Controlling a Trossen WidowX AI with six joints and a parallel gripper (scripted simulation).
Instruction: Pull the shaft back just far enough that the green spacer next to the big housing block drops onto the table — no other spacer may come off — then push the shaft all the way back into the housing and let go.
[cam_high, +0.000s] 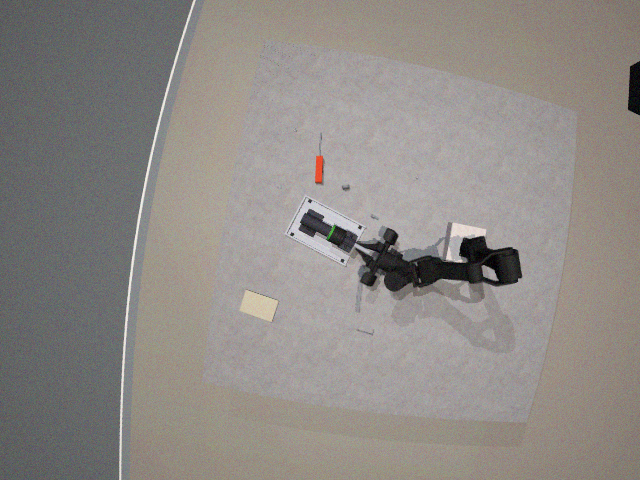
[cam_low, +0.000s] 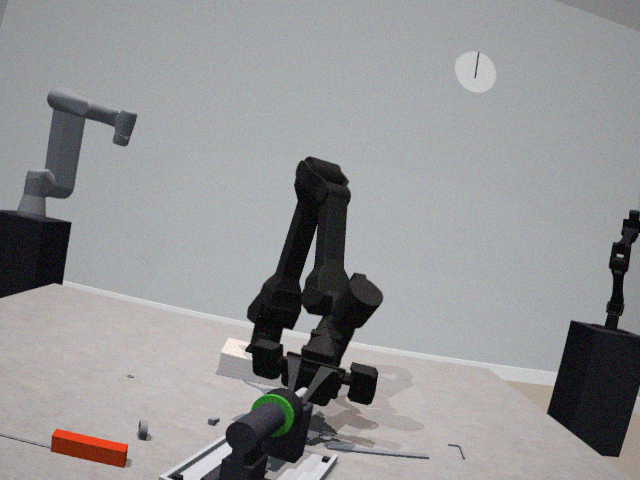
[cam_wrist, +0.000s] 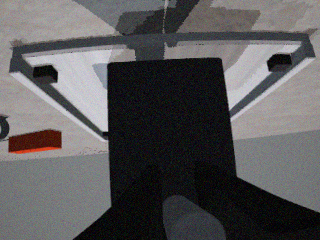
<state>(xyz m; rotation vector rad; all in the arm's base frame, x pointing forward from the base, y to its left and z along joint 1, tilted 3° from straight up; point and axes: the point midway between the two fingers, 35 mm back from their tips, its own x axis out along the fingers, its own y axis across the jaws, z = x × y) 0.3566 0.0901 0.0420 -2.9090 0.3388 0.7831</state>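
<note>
The green spacer is 90 mm ahead of my gripper tip, 20 mm to the right of it and 20 mm above it. From my gripper tip the other things lie so: cream card (280 mm to the left, 270 mm ahead, 60 mm below).
</note>
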